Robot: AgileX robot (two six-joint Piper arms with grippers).
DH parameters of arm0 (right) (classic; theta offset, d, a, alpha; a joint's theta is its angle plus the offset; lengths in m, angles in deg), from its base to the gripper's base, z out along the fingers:
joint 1: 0 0.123 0 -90
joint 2: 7.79 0 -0.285 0
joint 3: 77.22 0 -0.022 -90
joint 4: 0 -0.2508 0 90
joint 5: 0 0 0.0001 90
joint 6: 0 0.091 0 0
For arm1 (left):
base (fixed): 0 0 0 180
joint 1: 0 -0.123 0 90
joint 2: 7.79 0 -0.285 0
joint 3: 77.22 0 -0.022 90
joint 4: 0 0.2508 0 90
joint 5: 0 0 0.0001 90
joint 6: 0 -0.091 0 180
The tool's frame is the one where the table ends.
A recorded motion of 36 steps. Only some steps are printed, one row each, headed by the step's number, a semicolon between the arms.
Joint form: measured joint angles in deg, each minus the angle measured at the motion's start. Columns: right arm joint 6, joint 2, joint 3, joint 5, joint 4, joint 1; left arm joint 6, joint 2, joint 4, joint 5, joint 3, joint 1.
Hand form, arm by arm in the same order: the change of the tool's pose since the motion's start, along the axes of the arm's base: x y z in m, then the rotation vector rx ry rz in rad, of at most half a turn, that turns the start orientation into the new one. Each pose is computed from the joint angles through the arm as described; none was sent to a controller.
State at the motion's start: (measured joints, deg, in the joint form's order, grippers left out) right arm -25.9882 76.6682 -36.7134 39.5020 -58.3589 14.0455; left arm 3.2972 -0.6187 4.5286 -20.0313 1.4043 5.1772
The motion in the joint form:
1: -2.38 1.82 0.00 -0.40 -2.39 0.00; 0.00 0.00 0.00 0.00 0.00 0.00
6: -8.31 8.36 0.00 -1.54 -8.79 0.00; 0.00 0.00 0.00 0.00 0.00 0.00
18: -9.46 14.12 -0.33 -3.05 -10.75 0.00; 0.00 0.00 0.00 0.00 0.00 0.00
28: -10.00 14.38 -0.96 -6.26 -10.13 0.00; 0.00 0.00 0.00 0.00 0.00 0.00
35: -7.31 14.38 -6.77 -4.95 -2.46 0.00; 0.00 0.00 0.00 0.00 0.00 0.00
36: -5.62 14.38 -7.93 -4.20 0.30 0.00; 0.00 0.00 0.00 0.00 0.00 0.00
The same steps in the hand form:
1: 0.0042 0.0019 -0.0058 0.0103 0.0083 0.0003; 0.0000 0.0000 0.0000 0.0000 0.0000 0.0000
6: 0.0170 0.0066 -0.0293 0.0282 0.0616 -0.0116; 0.0000 0.0000 0.0000 0.0000 0.0000 0.0000
18: 0.0263 0.0079 -0.0528 0.0091 0.1322 -0.0402; 0.0000 0.0000 0.0000 0.0000 0.0000 0.0000
28: 0.0326 0.0052 -0.0532 -0.0295 0.0884 -0.0620; 0.0000 0.0000 0.0000 0.0000 0.0000 0.0000
35: 0.0503 0.0082 -0.0339 -0.0717 0.0056 0.0093; 0.0000 0.0000 0.0000 0.0000 0.0000 0.0000
36: 0.0525 0.0083 -0.0306 -0.0875 0.0021 0.0272; 0.0000 0.0000 0.0000 0.0000 0.0000 0.0000

